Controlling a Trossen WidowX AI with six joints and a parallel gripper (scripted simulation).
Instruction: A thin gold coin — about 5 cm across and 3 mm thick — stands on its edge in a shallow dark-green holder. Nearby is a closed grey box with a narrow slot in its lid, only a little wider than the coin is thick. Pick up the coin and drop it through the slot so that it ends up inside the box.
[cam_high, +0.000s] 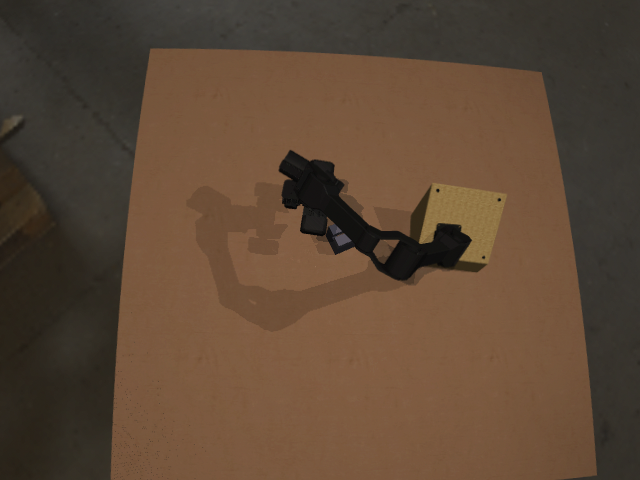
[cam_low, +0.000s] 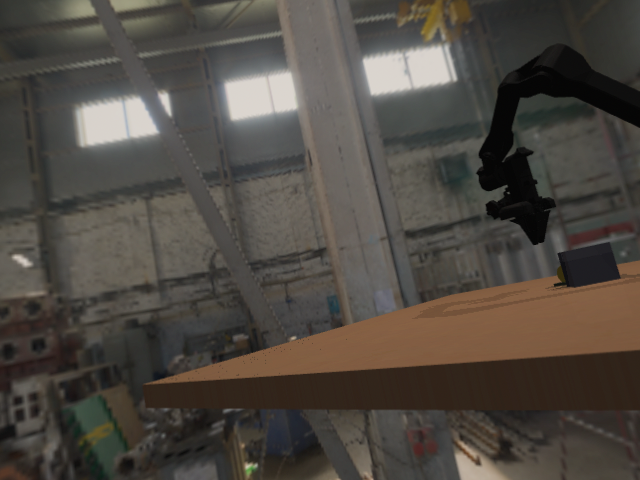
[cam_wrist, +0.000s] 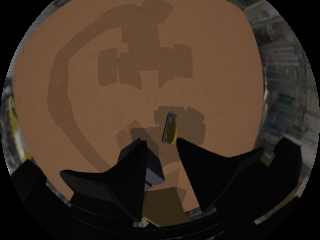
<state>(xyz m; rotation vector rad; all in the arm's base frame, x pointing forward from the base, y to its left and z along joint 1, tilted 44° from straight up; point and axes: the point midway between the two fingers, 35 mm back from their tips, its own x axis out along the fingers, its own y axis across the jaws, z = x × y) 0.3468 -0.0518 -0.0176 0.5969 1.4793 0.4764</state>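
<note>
Right now the coin is 8 cm below my gripper tip, 3 cm to the right of it and 3 cm behind it.
</note>
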